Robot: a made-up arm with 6 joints. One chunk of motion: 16 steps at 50 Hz.
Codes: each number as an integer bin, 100 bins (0 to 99) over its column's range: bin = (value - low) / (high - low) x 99, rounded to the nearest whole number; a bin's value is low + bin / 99 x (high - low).
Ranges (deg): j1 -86.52..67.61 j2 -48.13..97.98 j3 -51..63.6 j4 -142.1..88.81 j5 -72.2..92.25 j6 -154.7..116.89
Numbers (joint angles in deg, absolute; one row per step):
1: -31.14 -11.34 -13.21 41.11 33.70 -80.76
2: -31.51 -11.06 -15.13 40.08 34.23 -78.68
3: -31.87 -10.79 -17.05 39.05 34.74 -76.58
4: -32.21 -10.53 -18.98 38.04 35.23 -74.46
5: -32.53 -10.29 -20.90 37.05 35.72 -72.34
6: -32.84 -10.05 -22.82 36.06 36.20 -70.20
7: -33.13 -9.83 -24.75 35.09 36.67 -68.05
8: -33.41 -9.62 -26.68 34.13 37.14 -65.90
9: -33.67 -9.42 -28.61 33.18 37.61 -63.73
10: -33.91 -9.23 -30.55 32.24 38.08 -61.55
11: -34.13 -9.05 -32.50 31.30 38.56 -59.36
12: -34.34 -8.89 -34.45 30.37 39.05 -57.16
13: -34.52 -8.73 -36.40 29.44 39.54 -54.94
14: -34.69 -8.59 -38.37 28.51 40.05 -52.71
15: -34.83 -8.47 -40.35 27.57 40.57 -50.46
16: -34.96 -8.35 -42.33 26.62 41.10 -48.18
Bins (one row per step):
1: 36 25 33 79 64 27
2: 35 25 31 78 64 28
3: 35 25 29 78 64 28
4: 35 25 28 77 65 29
5: 35 26 26 77 65 30
6: 34 26 24 76 65 31
7: 34 26 23 76 66 32
8: 34 26 21 76 66 32
9: 34 26 19 75 66 33
10: 34 26 18 75 66 34
11: 34 26 16 74 67 35
12: 34 27 14 74 67 36
13: 33 27 13 74 67 36
14: 33 27 11 73 68 37
15: 33 27 9 73 68 38
16: 33 27 7 72 68 39

